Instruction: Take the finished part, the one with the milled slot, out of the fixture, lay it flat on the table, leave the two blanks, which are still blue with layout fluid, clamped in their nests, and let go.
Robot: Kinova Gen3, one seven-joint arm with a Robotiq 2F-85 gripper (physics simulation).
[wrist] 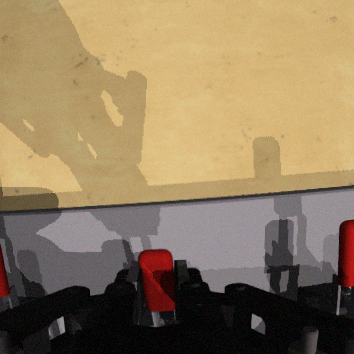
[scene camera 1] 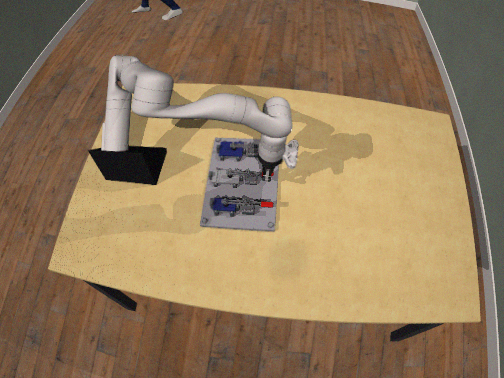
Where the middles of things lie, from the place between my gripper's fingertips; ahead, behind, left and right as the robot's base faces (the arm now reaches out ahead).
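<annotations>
My gripper is 40 mm above the fixture plate [scene camera 1: 266, 191] now, and 80 mm past it.
</annotations>
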